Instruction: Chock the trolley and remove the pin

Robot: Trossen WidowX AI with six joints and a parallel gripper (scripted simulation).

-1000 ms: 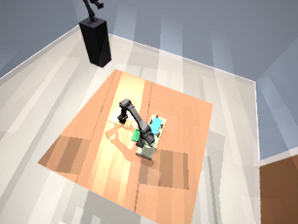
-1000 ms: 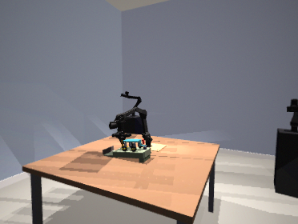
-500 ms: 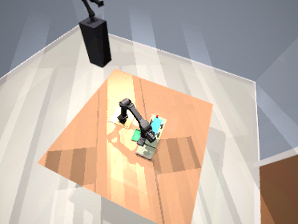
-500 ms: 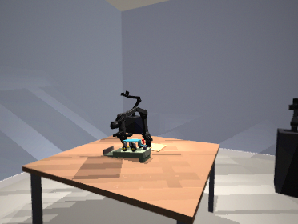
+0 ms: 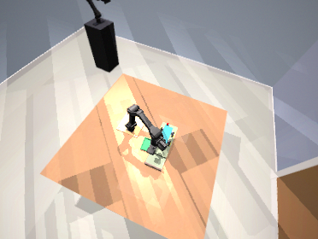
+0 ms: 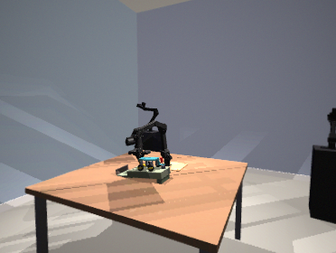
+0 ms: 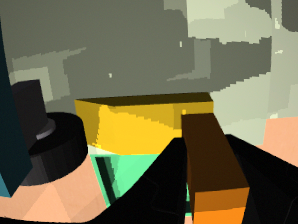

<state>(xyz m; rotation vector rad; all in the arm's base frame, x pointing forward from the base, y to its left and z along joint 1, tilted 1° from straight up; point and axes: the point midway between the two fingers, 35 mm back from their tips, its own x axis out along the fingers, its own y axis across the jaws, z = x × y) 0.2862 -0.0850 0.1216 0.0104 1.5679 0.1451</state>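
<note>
My gripper tip is now 22 cm to the right of the red-headed stop pin, 4 cm below it and 1 cm short of it. From my gripper tip the other things lie so: blue trolley: 12 cm to the left, 4 cm ahead, 2 cm above; yellow chock: 2 cm to the left, 1 cm below; green tray: 10 cm below, 8 cm behind, 1 cm to the left.
</note>
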